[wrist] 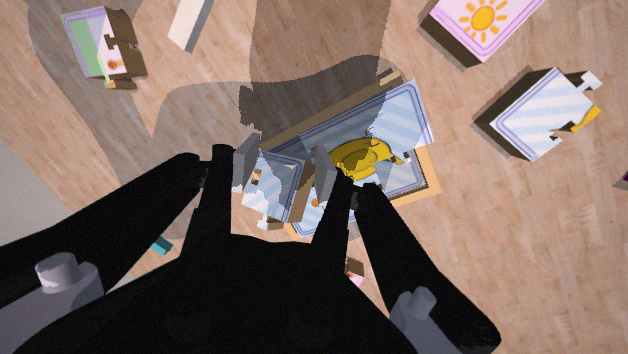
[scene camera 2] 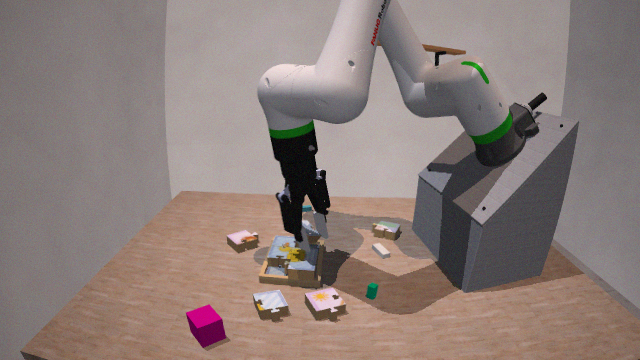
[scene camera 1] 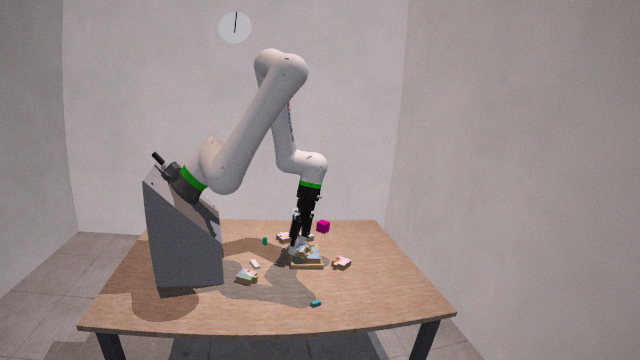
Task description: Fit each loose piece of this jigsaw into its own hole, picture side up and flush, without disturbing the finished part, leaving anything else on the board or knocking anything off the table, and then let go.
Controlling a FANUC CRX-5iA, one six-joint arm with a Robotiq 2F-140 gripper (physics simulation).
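My gripper (scene camera 1: 298, 245) (scene camera 2: 312, 235) (wrist: 287, 153) is shut on a blue-striped piece (wrist: 274, 186), picture side up, low over the board's edge. The fingers hide much of it in the scene views. The wooden board (scene camera 1: 307, 267) (scene camera 2: 272, 280) (wrist: 434, 172) holds joined blue pieces (scene camera 2: 281, 246) (wrist: 400, 112) with a yellow picture. An open hole (scene camera 2: 276, 271) (wrist: 409, 175) shows at one corner. Another blue-striped piece (scene camera 2: 271, 301) (wrist: 542, 115) lies loose on the table, picture side up, beside a pink sun piece (scene camera 1: 283, 237) (scene camera 2: 324, 299) (wrist: 482, 19).
A pink-and-orange piece (scene camera 1: 341, 262) (scene camera 2: 242, 238), a green-and-pink piece (scene camera 1: 246, 275) (scene camera 2: 386, 229) (wrist: 86, 45), a magenta cube (scene camera 1: 323, 226) (scene camera 2: 206, 325), a white block (scene camera 1: 254, 263) (scene camera 2: 381, 250) (wrist: 187, 22), a green block (scene camera 1: 265, 241) (scene camera 2: 372, 290) and a teal block (scene camera 1: 315, 303) (wrist: 161, 245) lie around the board.
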